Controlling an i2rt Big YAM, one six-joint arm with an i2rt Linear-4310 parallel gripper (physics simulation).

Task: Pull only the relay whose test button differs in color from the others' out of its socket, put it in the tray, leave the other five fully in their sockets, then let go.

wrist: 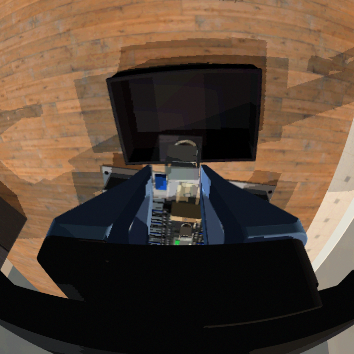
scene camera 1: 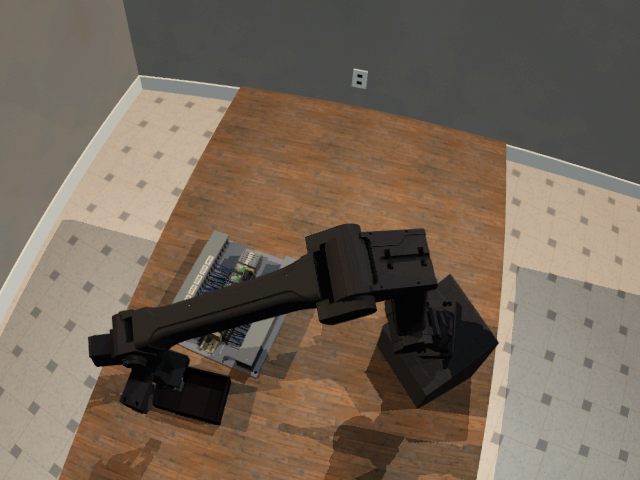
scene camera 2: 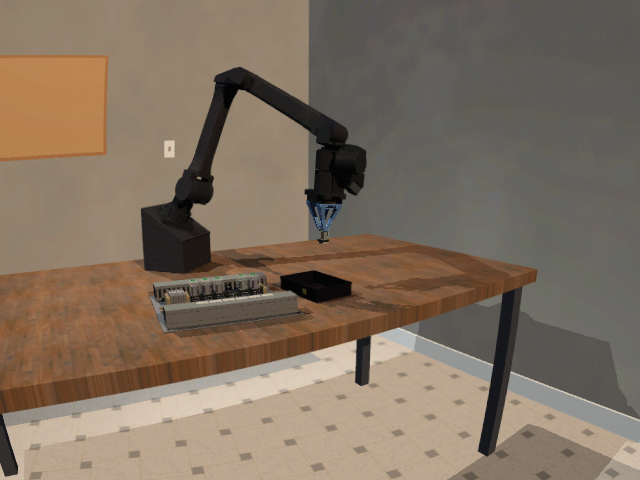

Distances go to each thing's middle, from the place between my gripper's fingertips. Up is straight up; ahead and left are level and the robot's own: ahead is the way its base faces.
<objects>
My gripper is now 1 cm above the clear-cased relay (wrist: 176, 163). Also, from my hand: socket panel (scene camera 1: 231, 347): 28 cm to the right, 16 cm below, 1 cm behind.
</objects>
